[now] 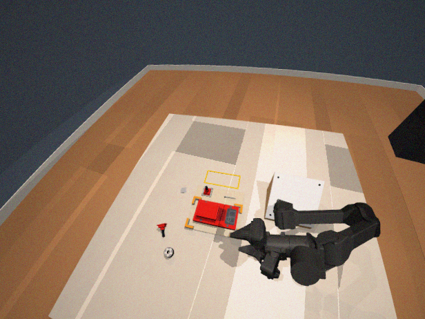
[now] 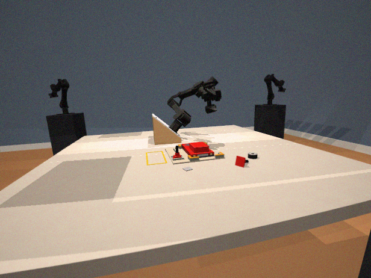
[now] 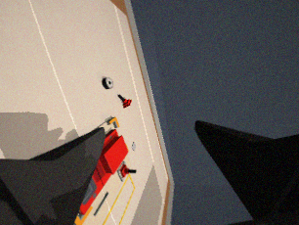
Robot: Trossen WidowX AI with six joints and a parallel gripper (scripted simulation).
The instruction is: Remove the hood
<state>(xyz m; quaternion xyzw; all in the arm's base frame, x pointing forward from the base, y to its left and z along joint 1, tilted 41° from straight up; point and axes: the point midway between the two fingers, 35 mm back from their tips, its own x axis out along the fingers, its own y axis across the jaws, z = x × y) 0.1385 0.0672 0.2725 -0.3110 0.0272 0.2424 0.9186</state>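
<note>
Right now my gripper tip is 160 mm short of the red hood, 120 mm to the left of it and 190 mm above it. The rest, counted from my gripper tip: black-and-silver wheel: 250 mm ahead, 100 mm to the left, 220 mm below; then small grey tile: 330 mm ahead, 190 mm to the right, 230 mm below.
</note>
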